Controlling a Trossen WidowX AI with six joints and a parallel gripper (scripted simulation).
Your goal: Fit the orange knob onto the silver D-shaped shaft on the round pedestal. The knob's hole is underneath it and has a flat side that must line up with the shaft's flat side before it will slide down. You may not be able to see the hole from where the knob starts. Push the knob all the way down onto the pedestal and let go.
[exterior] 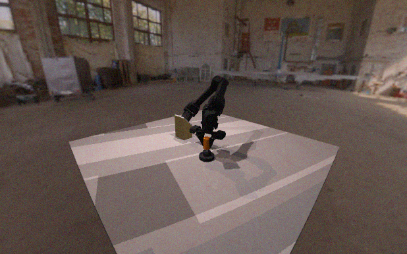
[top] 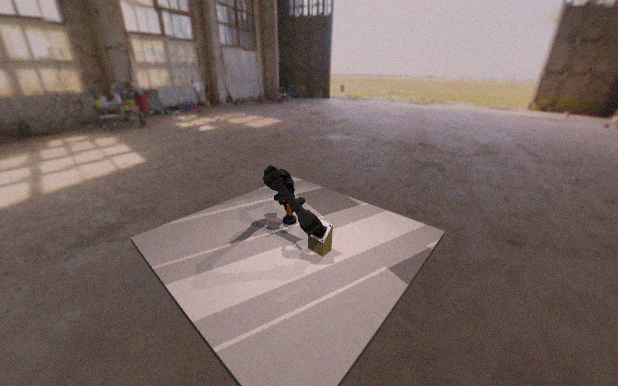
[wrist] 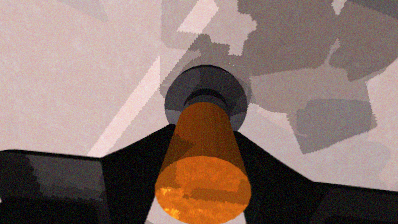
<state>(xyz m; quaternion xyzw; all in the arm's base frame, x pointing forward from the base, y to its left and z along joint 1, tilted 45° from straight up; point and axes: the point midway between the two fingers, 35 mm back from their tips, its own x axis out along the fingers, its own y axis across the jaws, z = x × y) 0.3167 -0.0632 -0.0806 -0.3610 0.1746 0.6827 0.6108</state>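
My gripper tip is now 3 cm below the orange knob. Also, from my gripper tip: dark round pedestal (4 cm below).
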